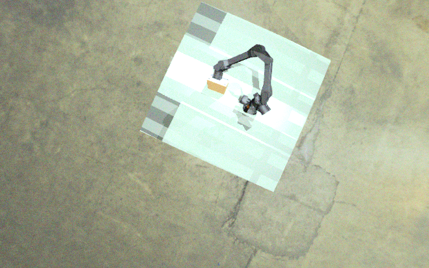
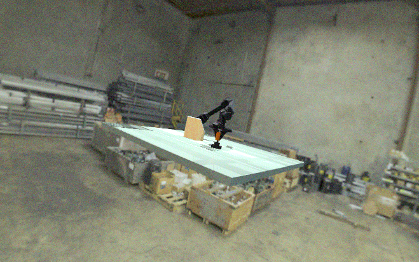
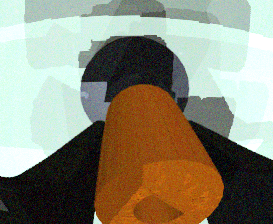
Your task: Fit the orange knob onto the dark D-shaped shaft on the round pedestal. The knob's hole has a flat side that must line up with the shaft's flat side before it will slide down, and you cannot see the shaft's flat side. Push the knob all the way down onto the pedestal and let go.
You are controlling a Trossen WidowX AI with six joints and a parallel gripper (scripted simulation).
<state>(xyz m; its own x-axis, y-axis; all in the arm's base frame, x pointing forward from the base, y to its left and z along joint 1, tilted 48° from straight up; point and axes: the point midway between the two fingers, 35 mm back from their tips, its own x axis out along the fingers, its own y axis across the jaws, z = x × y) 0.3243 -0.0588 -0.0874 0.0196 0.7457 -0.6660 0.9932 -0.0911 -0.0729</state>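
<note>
Now: gripper tip 2 cm below the orange knob. From my gripper tip the other things lie so: round pedestal 4 cm below.
</note>
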